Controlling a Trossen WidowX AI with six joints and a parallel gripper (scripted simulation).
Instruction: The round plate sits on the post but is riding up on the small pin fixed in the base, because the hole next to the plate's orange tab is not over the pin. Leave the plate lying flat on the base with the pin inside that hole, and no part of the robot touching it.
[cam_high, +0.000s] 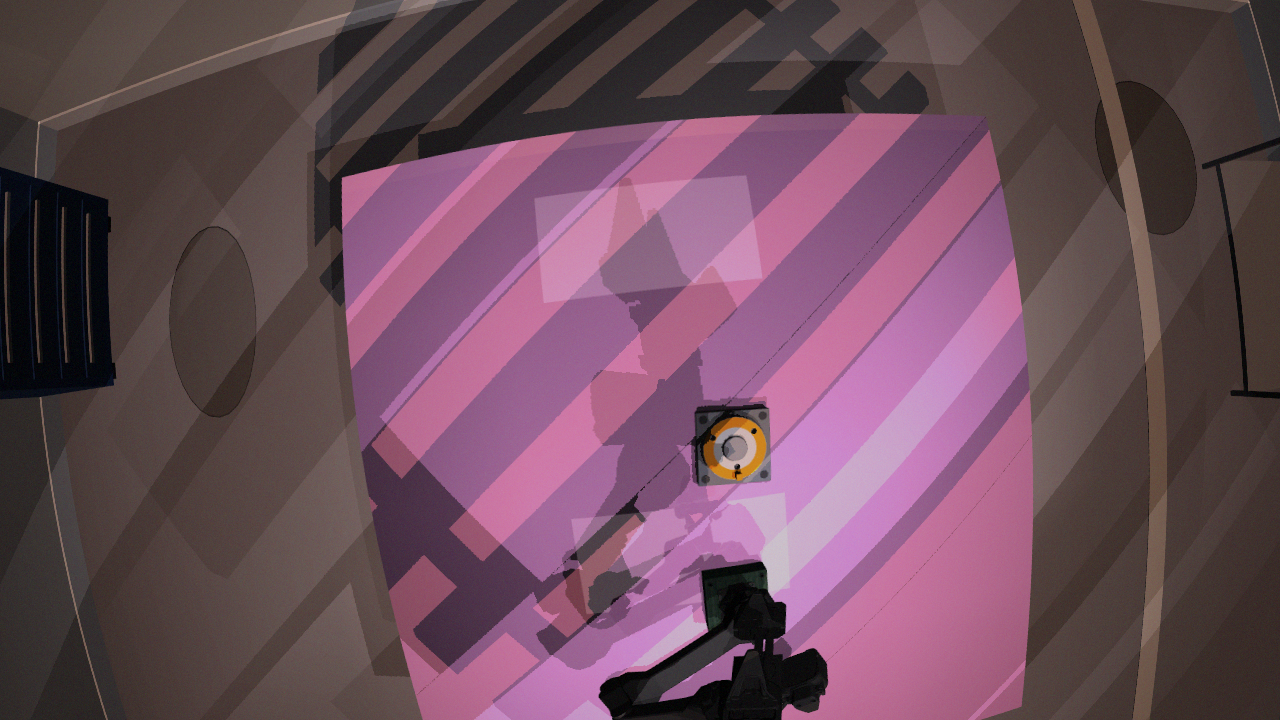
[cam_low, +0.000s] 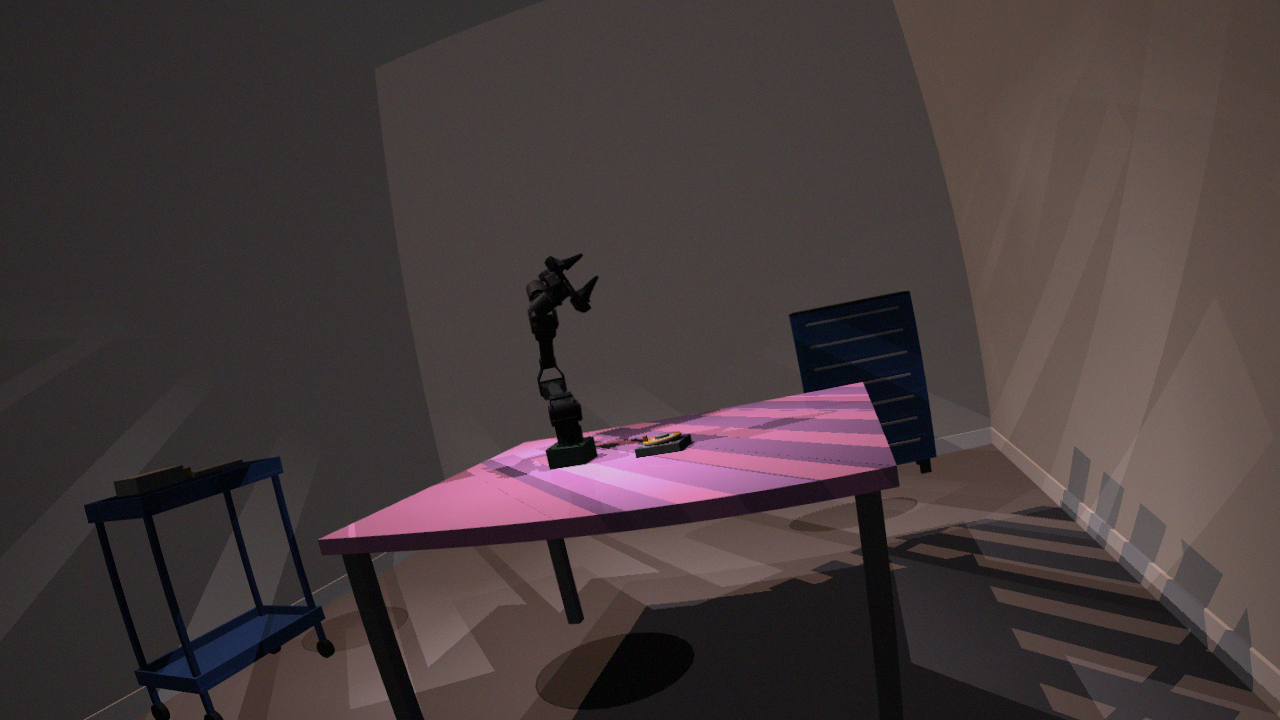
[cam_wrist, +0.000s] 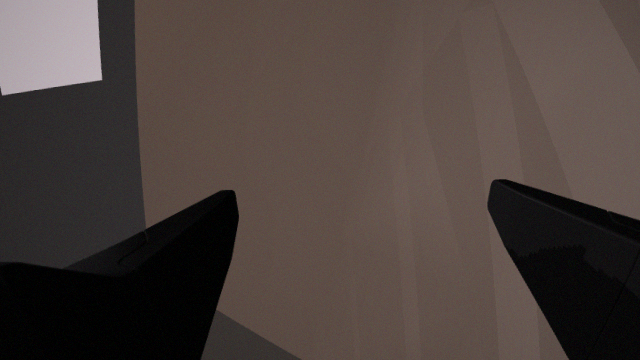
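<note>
The round plate is 90 mm ahead of my gripper tip, 60 mm to the right of it and 500 mm below it.
</note>
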